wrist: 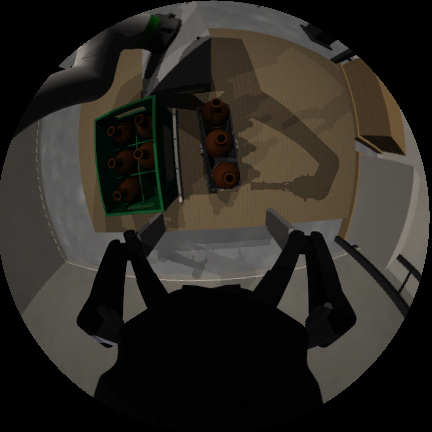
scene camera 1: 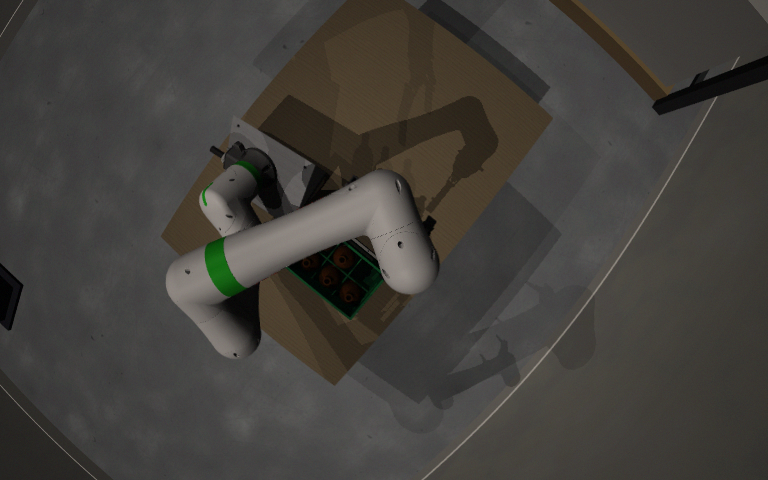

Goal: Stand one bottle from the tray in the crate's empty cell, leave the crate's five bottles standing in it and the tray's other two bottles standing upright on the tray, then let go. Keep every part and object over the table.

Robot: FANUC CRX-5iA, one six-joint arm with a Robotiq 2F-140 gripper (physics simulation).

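Where they show: gripper, fingertip midpoint: [wrist: 214, 219]; arm's base, origin of the base link: [wrist: 165, 35] [scene camera 1: 258, 167].
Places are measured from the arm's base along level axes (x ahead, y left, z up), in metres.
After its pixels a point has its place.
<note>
The green crate [scene camera 1: 350, 316] {y -0.247, x 0.509, z 0.027 m} [wrist: 135, 213] {y -0.151, x 0.530, z 0.028 m} stands on the table [scene camera 1: 498, 101] {y 0.667, x 0.569, z -0.147 m} [wrist: 290, 210] {y 0.329, x 0.676, z -0.147 m}. Five brown bottles stand in it, among them one [scene camera 1: 350, 293] {y -0.190, x 0.473, z -0.006 m} [wrist: 127, 191] {y -0.187, x 0.475, z -0.019 m} in the corner beside the empty cell [scene camera 1: 367, 277] {y -0.139, x 0.499, z -0.139 m} [wrist: 148, 191] {y -0.160, x 0.500, z -0.094 m}. In the wrist view the dark tray [wrist: 213, 190] {y 0.042, x 0.543, z -0.121 m} holds a row of three upright bottles: a far one [wrist: 216, 114] {y 0.085, x 0.341, z -0.024 m}, a middle one [wrist: 219, 145] {y 0.076, x 0.423, z -0.005 m} and a near one [wrist: 226, 175] {y 0.078, x 0.492, z 0.013 m}. My gripper [wrist: 214, 219] {y 0.041, x 0.530, z 0.146 m} is open and empty, above and short of the tray's near end, fingers apart. The arm hides the tray and most of the gripper in the scene view.
A pale rail [wrist: 177, 155] {y -0.046, x 0.414, z -0.119 m} stands between crate and tray. A grey mounting panel [wrist: 187, 67] {y 0.041, x 0.185, z -0.006 m} rises beyond them. My arm [scene camera 1: 305, 226] {y -0.005, x 0.321, z 0.540 m} crosses above the crate and tray area. A brown box [wrist: 372, 107] and a grey surface [wrist: 382, 205] lie off the table's right side.
</note>
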